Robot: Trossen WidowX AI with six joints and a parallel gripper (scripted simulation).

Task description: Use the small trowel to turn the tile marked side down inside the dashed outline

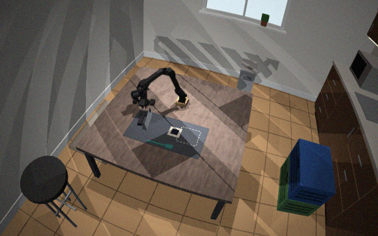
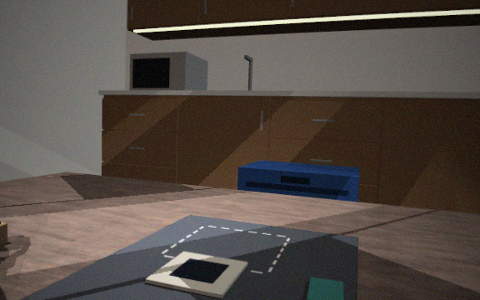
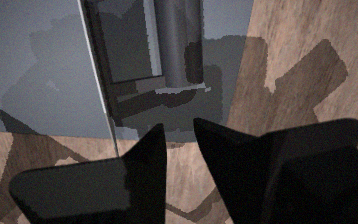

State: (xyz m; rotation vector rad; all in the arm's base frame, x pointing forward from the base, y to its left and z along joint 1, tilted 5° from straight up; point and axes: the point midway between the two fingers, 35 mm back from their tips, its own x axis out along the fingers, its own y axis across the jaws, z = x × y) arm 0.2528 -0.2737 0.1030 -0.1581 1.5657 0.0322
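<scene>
Now: gripper tip 50 mm short of the trowel, 40 mm above it and 20 mm to the right of it. The rest, counted from my gripper tip: tile: 310 mm to the left, 130 mm ahead, 60 mm below; grey mat: 240 mm to the left, 140 mm ahead, 90 mm below; teal tool: 280 mm ahead, 250 mm to the left, 70 mm below.
</scene>
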